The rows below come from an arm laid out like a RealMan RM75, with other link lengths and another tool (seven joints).
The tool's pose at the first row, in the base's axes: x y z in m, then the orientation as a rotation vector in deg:
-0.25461, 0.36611, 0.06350, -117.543, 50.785, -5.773
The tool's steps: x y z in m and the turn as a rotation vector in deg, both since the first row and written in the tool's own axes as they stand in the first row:
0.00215, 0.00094, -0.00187, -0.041, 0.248, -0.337
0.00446, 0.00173, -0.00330, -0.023, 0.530, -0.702
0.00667, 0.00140, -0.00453, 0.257, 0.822, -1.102
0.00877, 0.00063, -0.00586, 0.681, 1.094, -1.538
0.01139, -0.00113, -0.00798, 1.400, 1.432, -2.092
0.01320, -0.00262, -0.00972, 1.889, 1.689, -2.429
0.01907, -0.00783, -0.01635, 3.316, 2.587, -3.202
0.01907, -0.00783, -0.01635, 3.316, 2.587, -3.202
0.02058, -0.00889, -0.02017, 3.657, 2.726, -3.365
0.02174, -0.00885, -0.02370, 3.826, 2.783, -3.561
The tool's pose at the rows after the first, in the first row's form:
-0.25424, 0.36313, 0.06342, -117.765, 50.603, -6.196
-0.25350, 0.36042, 0.06314, -117.948, 50.400, -6.694
-0.25214, 0.35831, 0.06360, -117.902, 50.110, -7.332
-0.25066, 0.35636, 0.06448, -117.734, 49.740, -8.029
-0.24855, 0.35390, 0.06647, -117.347, 49.225, -8.978
-0.24704, 0.35211, 0.06821, -117.066, 48.931, -9.628
-0.24231, 0.34576, 0.07476, -116.156, 48.374, -11.554
-0.24231, 0.34576, 0.07476, -116.156, 48.374, -11.554
-0.24204, 0.34256, 0.07753, -115.920, 48.217, -11.922
-0.24254, 0.33938, 0.07939, -115.851, 48.015, -12.154

